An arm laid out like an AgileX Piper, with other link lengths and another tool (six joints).
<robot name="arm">
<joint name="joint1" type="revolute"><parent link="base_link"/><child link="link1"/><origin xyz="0 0 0.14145" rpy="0 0 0"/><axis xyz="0 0 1"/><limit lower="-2.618" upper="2.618"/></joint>
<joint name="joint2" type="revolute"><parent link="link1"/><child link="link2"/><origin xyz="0 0 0" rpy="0 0 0"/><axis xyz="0 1 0"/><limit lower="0" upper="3.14"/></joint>
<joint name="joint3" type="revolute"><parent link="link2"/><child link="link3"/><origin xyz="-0.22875 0 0.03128" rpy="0 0 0"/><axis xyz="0 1 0"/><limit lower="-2.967" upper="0"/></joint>
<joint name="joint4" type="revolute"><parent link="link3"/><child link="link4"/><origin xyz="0.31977 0 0.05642" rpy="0 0 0"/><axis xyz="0.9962 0 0.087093"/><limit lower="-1.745" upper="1.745"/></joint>
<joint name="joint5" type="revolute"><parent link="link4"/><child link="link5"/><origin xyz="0 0 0" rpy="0 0 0"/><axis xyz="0 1 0"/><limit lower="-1.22" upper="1.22"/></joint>
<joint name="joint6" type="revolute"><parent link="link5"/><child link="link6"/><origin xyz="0.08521 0 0.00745" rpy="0 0 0"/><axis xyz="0.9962 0 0.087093"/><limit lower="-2.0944" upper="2.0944"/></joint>
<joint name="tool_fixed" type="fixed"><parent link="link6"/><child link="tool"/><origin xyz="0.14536 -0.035 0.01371" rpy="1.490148 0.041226 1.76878"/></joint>
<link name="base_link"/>
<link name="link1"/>
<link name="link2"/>
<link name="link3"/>
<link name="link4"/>
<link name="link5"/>
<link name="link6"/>
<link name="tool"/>
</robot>
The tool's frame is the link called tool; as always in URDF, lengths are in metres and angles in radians.
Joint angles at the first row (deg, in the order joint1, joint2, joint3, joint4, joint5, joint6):
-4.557, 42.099, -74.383, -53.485, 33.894, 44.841
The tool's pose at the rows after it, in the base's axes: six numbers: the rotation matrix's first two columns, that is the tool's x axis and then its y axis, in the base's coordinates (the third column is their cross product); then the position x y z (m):
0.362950 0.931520 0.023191 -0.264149 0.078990 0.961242 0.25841 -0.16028 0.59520
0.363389 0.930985 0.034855 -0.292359 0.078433 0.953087 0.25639 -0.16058 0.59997
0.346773 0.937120 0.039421 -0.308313 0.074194 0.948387 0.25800 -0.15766 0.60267
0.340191 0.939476 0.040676 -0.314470 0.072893 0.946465 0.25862 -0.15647 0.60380
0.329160 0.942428 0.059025 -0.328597 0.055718 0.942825 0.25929 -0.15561 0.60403
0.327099 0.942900 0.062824 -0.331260 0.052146 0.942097 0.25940 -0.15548 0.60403
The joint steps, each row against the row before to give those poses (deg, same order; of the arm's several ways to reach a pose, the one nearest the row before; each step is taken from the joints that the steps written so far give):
0.002, 0.000, -0.001, -3.845, -0.107, 5.159
-0.005, 0.000, -0.001, -2.209, -0.733, 2.774
0.004, -0.001, 0.002, 0.024, -1.114, 0.690
0.002, 0.002, -0.002, -0.003, -0.450, 0.258
-0.005, -0.001, 0.002, 0.005, -0.348, 1.271
0.000, -0.001, -0.001, 0.002, -0.052, 0.256

